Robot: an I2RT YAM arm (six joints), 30 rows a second.
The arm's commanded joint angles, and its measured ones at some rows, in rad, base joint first. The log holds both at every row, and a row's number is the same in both.
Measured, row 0:
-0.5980, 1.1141, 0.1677, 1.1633, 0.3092, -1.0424
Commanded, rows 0 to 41:
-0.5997, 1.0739, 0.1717, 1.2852, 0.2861, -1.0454
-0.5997, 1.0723, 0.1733, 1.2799, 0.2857, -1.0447
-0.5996, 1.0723, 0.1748, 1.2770, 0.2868, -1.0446
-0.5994, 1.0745, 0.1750, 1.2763, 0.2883, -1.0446
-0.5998, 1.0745, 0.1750, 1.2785, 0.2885, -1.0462
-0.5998, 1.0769, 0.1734, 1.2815, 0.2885, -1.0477
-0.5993, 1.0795, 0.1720, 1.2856, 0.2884, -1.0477
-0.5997, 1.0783, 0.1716, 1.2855, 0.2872, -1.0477
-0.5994, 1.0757, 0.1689, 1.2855, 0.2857, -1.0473
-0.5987, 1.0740, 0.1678, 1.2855, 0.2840, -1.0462
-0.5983, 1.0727, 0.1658, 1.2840, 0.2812, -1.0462
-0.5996, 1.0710, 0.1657, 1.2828, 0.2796, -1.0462
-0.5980, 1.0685, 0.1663, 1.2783, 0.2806, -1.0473
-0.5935, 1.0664, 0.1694, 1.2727, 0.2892, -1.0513
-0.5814, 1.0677, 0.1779, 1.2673, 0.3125, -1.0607
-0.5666, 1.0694, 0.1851, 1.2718, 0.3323, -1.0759
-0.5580, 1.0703, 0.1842, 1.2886, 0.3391, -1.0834
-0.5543, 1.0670, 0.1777, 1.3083, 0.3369, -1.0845
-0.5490, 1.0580, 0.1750, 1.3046, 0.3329, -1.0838
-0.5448, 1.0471, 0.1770, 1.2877, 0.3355, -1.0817
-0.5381, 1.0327, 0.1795, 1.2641, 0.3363, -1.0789
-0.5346, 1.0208, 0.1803, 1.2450, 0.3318, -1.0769
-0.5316, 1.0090, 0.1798, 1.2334, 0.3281, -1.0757
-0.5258, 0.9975, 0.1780, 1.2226, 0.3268, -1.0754
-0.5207, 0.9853, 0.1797, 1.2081, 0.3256, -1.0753
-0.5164, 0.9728, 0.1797, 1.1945, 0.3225, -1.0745
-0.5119, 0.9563, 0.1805, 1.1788, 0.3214, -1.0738
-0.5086, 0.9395, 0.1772, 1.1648, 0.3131, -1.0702
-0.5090, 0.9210, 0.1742, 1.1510, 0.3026, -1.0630
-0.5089, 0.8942, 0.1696, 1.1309, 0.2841, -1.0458
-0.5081, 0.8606, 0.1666, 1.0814, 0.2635, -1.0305
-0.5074, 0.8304, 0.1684, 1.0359, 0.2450, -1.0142
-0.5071, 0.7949, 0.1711, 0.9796, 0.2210, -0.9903
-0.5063, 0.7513, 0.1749, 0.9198, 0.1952, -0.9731
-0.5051, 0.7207, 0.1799, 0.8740, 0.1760, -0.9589
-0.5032, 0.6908, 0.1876, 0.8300, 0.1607, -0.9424
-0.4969, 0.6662, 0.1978, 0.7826, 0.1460, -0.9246
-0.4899, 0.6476, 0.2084, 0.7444, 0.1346, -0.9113
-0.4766, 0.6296, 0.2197, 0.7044, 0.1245, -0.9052
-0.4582, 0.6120, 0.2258, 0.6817, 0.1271, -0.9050
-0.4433, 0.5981, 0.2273, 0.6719, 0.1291, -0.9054
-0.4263, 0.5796, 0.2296, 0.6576, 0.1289, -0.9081
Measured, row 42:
-0.4591, 0.6346, 0.1612, 0.6487, 0.1726, -0.9398
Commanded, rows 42 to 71:
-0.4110, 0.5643, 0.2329, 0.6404, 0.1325, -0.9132
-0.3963, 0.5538, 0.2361, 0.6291, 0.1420, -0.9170
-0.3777, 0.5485, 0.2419, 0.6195, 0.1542, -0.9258
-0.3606, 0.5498, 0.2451, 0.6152, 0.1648, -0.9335
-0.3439, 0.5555, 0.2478, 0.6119, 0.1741, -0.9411
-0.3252, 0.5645, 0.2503, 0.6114, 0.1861, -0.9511
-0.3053, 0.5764, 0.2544, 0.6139, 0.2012, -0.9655
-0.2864, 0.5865, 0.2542, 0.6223, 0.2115, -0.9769
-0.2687, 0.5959, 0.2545, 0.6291, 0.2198, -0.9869
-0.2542, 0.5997, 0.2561, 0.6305, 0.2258, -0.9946
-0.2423, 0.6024, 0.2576, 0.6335, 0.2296, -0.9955
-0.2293, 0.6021, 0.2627, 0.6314, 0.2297, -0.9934
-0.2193, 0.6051, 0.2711, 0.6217, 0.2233, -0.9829
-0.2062, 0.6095, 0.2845, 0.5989, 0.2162, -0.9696
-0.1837, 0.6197, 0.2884, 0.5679, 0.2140, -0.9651
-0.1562, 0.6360, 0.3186, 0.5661, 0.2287, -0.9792
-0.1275, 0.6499, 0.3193, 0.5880, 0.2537, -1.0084
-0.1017, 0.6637, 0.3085, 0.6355, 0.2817, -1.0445
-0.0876, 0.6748, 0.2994, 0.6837, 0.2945, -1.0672
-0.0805, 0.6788, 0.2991, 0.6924, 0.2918, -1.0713
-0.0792, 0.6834, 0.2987, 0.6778, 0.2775, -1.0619
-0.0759, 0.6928, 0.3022, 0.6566, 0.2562, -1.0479
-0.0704, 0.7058, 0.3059, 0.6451, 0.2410, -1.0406
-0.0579, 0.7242, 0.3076, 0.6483, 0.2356, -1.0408
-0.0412, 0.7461, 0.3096, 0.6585, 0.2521, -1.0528
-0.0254, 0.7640, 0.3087, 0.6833, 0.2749, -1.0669
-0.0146, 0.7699, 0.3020, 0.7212, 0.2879, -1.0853
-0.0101, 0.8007, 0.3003, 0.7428, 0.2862, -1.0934
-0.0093, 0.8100, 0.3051, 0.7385, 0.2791, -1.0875
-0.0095, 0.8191, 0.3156, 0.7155, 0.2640, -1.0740
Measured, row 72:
-0.0212, 0.8196, 0.2432, 0.5320, 0.2630, -1.0527
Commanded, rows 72 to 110:
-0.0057, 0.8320, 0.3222, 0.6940, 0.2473, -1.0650
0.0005, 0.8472, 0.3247, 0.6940, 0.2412, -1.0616
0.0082, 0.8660, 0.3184, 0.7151, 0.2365, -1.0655
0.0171, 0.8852, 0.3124, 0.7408, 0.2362, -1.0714
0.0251, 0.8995, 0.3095, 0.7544, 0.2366, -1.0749
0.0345, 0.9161, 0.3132, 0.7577, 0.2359, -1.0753
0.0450, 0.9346, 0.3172, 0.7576, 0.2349, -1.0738
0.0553, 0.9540, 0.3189, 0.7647, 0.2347, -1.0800
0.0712, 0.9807, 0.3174, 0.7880, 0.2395, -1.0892
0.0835, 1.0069, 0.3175, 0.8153, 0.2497, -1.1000
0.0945, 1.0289, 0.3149, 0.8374, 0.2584, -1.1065
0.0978, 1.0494, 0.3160, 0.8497, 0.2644, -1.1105
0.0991, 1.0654, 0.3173, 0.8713, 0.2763, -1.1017
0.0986, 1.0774, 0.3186, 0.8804, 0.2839, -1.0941
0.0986, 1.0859, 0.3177, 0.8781, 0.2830, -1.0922
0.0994, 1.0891, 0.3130, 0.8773, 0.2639, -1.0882
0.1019, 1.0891, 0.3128, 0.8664, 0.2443, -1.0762
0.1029, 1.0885, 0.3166, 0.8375, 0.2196, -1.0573
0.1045, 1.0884, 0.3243, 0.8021, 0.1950, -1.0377
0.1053, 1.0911, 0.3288, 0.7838, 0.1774, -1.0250
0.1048, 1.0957, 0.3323, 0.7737, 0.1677, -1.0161
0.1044, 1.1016, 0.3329, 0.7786, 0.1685, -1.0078
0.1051, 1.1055, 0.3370, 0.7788, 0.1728, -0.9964
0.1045, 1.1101, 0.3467, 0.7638, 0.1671, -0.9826
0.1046, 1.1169, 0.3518, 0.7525, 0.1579, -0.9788
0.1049, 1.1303, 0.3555, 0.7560, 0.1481, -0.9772
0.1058, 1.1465, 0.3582, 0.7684, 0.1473, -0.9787
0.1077, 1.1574, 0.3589, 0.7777, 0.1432, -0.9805
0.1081, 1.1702, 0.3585, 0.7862, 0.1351, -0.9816
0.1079, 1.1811, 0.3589, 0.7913, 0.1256, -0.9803
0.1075, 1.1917, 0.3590, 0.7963, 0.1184, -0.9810
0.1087, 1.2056, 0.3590, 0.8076, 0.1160, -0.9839
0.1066, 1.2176, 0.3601, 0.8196, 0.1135, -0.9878
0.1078, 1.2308, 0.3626, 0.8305, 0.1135, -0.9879
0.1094, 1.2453, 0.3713, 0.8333, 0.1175, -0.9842
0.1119, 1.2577, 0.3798, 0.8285, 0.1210, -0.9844
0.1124, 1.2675, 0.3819, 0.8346, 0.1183, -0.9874
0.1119, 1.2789, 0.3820, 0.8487, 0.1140, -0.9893
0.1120, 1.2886, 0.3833, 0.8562, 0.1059, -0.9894
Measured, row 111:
0.1055, 1.2926, 0.3206, 0.6670, 0.1291, -0.9951
